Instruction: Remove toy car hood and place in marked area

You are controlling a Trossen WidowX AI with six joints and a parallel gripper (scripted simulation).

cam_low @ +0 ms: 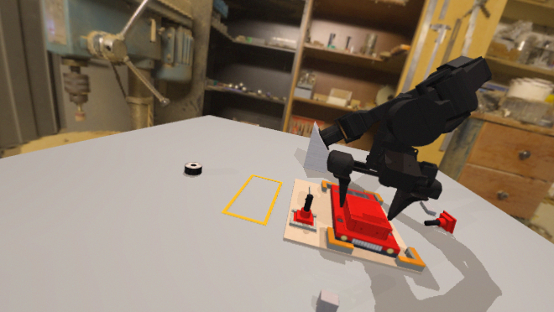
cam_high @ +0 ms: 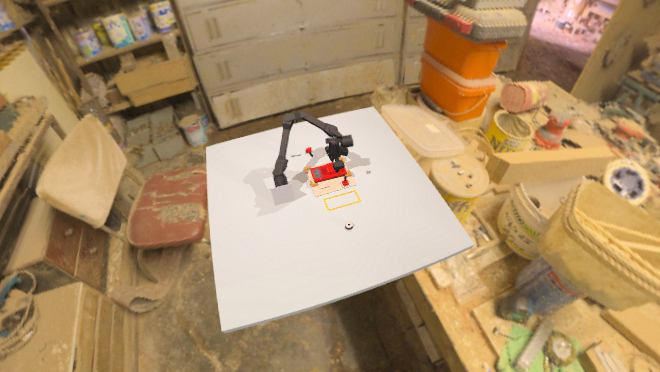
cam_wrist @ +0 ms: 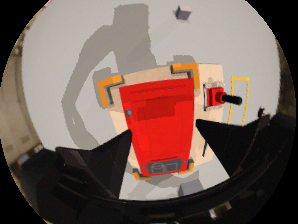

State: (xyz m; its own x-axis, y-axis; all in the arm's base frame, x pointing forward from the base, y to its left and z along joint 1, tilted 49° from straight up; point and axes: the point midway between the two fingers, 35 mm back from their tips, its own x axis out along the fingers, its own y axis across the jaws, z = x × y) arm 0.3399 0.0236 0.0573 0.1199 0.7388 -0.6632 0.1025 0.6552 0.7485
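Right now the hood is right at my gripper tip.
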